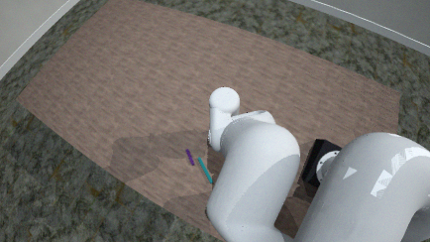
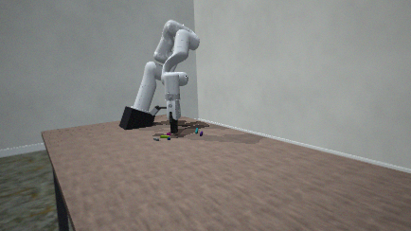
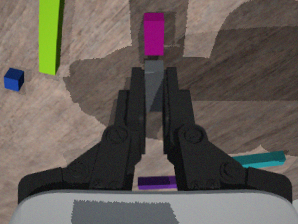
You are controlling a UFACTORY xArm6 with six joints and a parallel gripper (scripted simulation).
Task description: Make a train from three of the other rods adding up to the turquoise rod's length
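My gripper is now 30 mm above the magenta rod, 20 mm to the left of it and 20 mm past it. Round my hand: blue rod 70 mm ahead, 60 mm to the right, 30 mm below; grey rod 20 mm below; lime rod 60 mm to the right, 30 mm below, 20 mm ahead.
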